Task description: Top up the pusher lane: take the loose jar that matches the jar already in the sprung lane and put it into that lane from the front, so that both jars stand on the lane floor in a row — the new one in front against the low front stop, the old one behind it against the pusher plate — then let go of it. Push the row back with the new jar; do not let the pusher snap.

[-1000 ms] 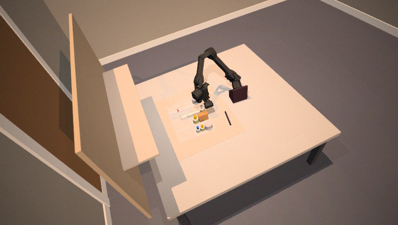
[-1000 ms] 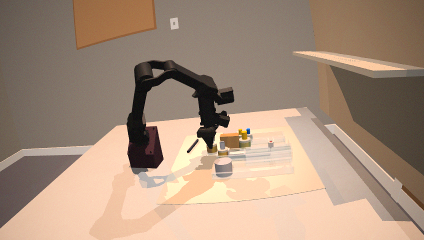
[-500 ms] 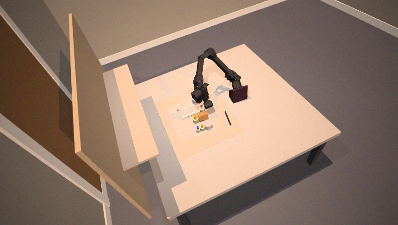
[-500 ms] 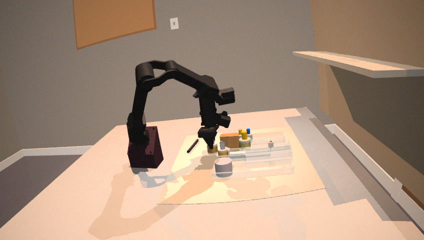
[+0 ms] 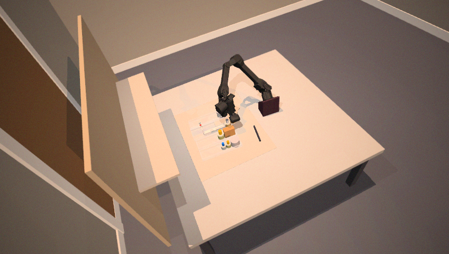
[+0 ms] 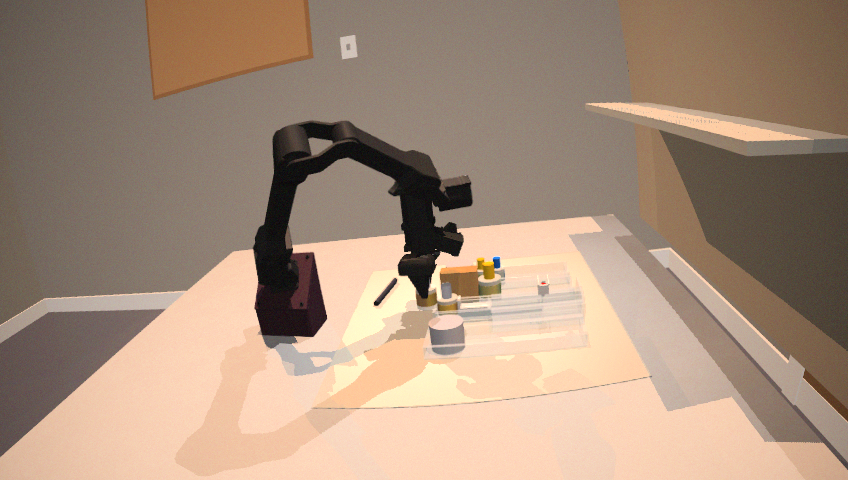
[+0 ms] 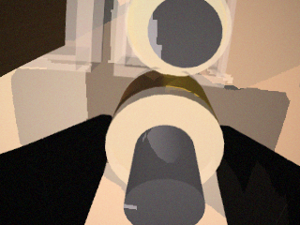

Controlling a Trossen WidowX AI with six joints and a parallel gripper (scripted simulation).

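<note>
Now: gripper tip 70 mm to the right of the orange box, 70 mm short of it and 20 mm above it. From my gripper tip the other things lie so: black pen: 160 mm to the left, 100 mm behind, 50 mm below; clear lane: 180 mm ahead, 50 mm to the right, 40 mm below.
</note>
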